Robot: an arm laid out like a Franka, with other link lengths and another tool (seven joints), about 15 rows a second.
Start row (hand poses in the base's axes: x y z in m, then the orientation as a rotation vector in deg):
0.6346, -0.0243, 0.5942, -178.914, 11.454, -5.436
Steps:
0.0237, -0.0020, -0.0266, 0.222, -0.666, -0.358
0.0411, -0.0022, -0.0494, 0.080, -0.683, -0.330
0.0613, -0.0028, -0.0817, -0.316, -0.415, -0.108
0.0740, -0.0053, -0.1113, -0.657, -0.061, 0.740
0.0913, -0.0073, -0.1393, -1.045, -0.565, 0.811
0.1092, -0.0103, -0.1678, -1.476, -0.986, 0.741
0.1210, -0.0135, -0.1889, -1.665, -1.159, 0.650
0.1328, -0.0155, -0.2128, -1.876, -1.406, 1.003
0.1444, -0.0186, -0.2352, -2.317, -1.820, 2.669
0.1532, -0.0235, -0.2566, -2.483, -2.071, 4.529
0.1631, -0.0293, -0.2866, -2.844, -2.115, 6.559
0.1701, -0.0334, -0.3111, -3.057, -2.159, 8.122
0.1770, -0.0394, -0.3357, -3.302, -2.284, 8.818
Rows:
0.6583, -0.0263, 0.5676, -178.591, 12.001, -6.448
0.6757, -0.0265, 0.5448, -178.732, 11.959, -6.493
0.6959, -0.0271, 0.5125, -179.174, 11.623, -6.126
0.7086, -0.0296, 0.4829, -179.609, 10.302, -5.610
0.7259, -0.0316, 0.4549, 179.254, -10.149, 6.425
0.7438, -0.0346, 0.4264, 178.818, -10.211, 7.111
0.7556, -0.0378, 0.4053, 178.619, -10.331, 7.393
0.7674, -0.0398, 0.3814, 178.450, -9.758, 7.788
0.7790, -0.0429, 0.3590, 178.181, -7.122, 8.443
0.7878, -0.0478, 0.3376, 178.162, -4.215, 8.825
0.7977, -0.0536, 0.3076, 177.910, -1.036, 8.891
0.8047, -0.0577, 0.2831, 177.742, 1.402, 8.953
0.8116, -0.0637, 0.2585, 177.505, 2.492, 9.150

